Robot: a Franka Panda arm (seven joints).
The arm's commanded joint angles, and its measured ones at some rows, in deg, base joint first. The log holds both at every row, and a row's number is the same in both.
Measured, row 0:
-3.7, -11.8, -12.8, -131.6, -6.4, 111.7, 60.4
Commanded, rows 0 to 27:
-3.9, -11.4, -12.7, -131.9, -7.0, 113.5, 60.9
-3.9, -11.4, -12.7, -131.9, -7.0, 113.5, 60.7
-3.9, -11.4, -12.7, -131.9, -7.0, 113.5, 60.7
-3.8, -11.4, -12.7, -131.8, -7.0, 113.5, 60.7
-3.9, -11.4, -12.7, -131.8, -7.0, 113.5, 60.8
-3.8, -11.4, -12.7, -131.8, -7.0, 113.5, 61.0
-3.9, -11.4, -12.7, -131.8, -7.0, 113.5, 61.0
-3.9, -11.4, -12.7, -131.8, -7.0, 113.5, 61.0
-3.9, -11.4, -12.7, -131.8, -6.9, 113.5, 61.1
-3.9, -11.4, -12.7, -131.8, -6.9, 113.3, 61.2
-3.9, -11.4, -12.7, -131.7, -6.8, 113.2, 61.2
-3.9, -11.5, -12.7, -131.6, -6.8, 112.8, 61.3
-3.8, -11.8, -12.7, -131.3, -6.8, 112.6, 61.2
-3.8, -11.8, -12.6, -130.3, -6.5, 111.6, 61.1
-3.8, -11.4, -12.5, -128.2, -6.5, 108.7, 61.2
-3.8, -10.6, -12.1, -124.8, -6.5, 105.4, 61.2
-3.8, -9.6, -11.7, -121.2, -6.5, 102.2, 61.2
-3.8, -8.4, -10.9, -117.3, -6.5, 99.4, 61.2
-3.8, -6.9, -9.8, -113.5, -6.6, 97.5, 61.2
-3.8, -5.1, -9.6, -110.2, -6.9, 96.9, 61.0
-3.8, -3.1, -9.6, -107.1, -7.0, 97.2, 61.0
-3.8, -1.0, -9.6, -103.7, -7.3, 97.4, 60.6
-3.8, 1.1, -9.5, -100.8, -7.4, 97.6, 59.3
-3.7, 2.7, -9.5, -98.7, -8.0, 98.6, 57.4
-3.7, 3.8, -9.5, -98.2, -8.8, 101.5, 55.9
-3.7, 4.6, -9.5, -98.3, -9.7, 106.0, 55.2
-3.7, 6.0, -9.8, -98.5, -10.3, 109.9, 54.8
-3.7, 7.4, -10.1, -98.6, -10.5, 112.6, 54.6
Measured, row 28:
-3.4, 2.2, -9.9, -100.9, -8.4, 105.7, 56.5
